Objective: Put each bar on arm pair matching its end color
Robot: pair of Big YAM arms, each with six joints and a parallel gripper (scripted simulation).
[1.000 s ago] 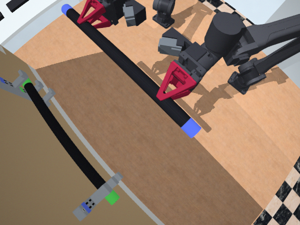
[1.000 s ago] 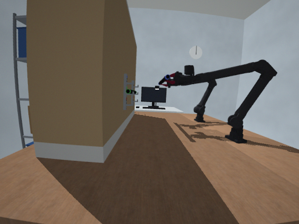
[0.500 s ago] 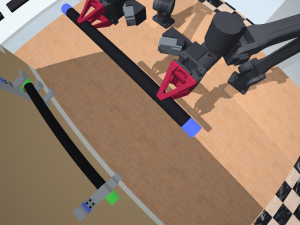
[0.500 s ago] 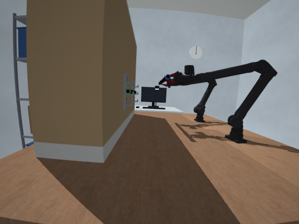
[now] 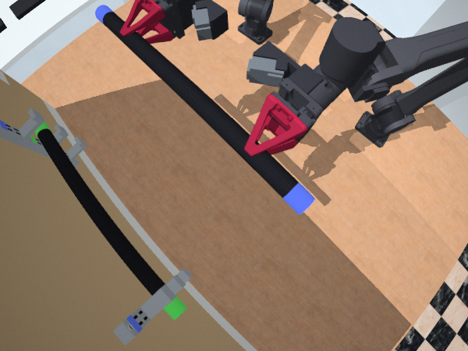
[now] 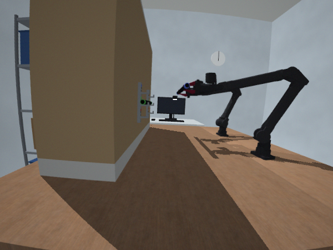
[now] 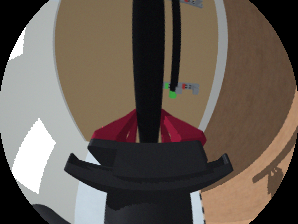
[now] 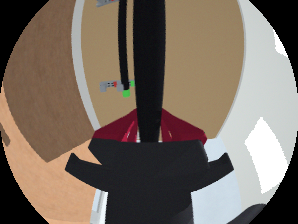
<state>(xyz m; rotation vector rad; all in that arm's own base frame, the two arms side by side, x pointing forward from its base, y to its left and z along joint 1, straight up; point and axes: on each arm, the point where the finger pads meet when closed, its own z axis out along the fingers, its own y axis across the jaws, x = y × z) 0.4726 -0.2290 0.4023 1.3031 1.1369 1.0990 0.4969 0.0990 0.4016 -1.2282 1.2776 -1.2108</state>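
Now: right hand 150 mm to the right of the blue-ended bar. The rest, counted from my right hand: brown wall 450 mm ahead, 160 mm to the left, 50 mm above; then green-ended bar 260 mm ahead, 150 mm to the left, 110 mm below.
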